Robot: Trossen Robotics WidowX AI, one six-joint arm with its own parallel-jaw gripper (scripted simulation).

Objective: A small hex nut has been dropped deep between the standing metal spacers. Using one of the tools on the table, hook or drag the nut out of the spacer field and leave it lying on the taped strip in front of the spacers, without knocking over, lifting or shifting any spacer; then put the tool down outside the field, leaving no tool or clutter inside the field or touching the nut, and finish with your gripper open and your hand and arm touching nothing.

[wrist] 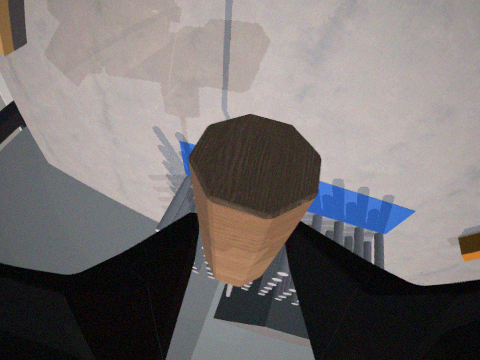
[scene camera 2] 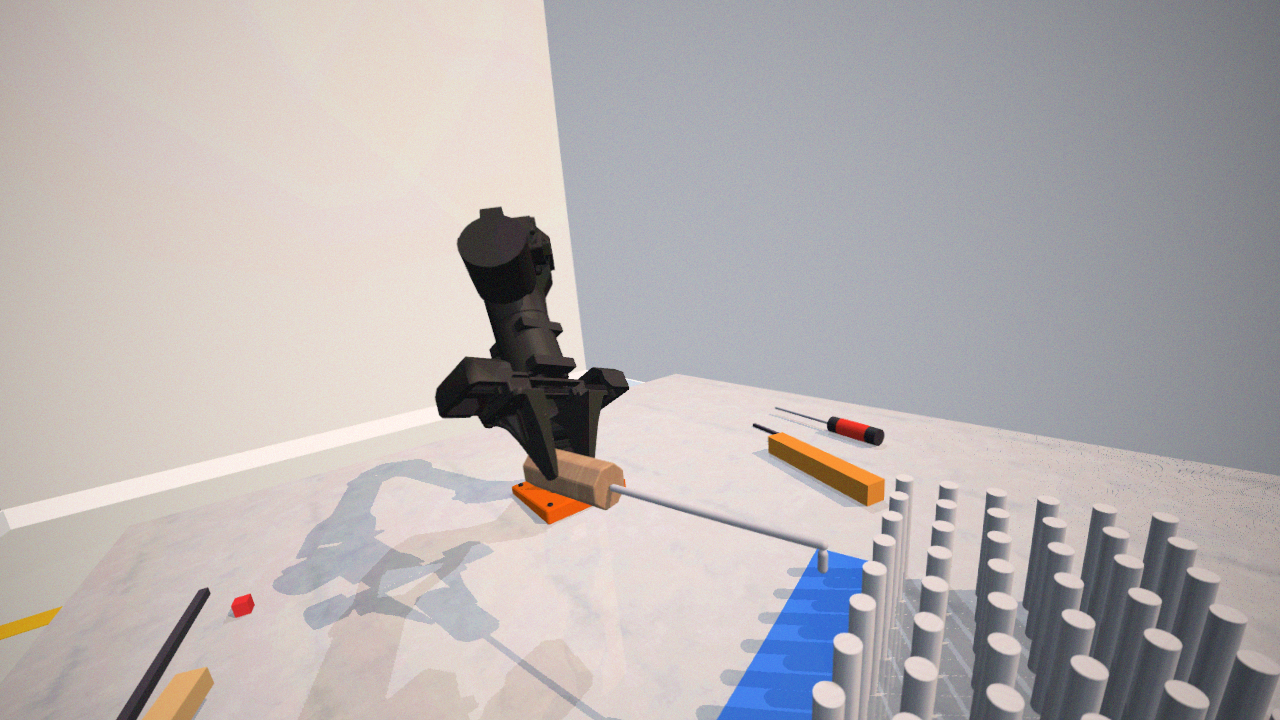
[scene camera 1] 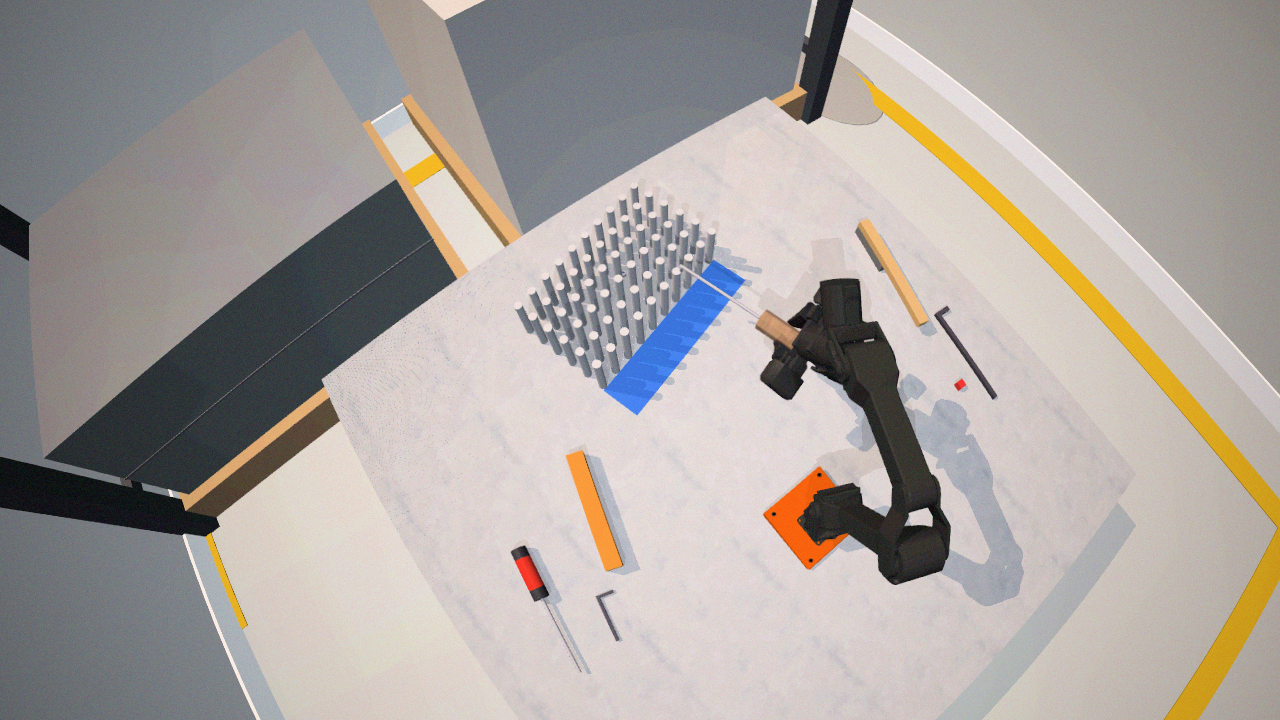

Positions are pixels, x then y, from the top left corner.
my gripper: holds a wood-handled hook tool (scene camera 2: 600, 483)
